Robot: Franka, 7 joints.
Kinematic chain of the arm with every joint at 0, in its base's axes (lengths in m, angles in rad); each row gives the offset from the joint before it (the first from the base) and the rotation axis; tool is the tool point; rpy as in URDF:
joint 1: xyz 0 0 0.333 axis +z
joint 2: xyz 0 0 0 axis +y
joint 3: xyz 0 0 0.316 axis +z
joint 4: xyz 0.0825 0 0 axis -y
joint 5: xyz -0.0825 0 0.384 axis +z
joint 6: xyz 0 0 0 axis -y
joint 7: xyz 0.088 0 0 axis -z
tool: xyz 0 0 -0.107 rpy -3.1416 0 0
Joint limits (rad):
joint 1: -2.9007..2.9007
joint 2: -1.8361..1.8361
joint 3: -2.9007..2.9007
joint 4: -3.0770..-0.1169
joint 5: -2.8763..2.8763
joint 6: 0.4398..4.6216
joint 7: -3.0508..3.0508
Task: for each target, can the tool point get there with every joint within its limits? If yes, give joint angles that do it. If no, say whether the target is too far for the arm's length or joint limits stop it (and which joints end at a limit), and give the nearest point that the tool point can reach.
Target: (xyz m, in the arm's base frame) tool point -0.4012 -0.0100 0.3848
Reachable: yes | joints -1.6610 0.8552 -1.8661 -2.6927 -0.9204 4.2454 1.7724
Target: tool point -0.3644 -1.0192 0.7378
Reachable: no: too far | nearest point -0.2705 -0.7566 0.6335 | short by 0.298 m
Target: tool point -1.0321 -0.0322 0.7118
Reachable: no: too far | nearest point -0.8050 -0.0251 0.6285 | short by 0.242 m
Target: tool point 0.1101 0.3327 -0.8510
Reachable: no: too far | nearest point 0.1000 0.3020 -0.3596 | short by 0.492 m
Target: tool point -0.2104 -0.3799 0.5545
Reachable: yes | joints -0.5889 1.0340 -1.6849 -2.0559 -1.0904 1.0329 1.7013
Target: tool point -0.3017 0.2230 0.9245
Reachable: yes | joints 0.8015 -1.0325 0.6418 -1.6566 0.8708 2.3676 1.0377
